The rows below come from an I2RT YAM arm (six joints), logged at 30 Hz.
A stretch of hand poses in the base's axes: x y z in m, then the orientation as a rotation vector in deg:
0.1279 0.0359 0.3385 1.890 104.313 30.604
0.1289 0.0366 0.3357 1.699 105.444 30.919
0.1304 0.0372 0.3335 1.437 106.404 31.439
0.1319 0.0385 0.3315 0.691 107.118 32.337
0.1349 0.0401 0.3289 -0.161 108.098 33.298
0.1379 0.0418 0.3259 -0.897 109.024 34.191
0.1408 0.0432 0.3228 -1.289 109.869 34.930
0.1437 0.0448 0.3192 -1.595 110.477 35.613
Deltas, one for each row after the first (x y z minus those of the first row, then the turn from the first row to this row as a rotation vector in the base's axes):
0.0010 0.0007 -0.0028 -0.096 1.086 0.463
0.0025 0.0013 -0.0050 -0.058 2.019 1.057
0.0040 0.0026 -0.0070 0.037 2.670 2.135
0.0070 0.0042 -0.0096 0.072 3.570 3.351
0.0100 0.0059 -0.0126 0.129 4.438 4.442
0.0129 0.0073 -0.0157 0.268 5.276 5.211
0.0158 0.0089 -0.0193 0.455 5.897 5.858

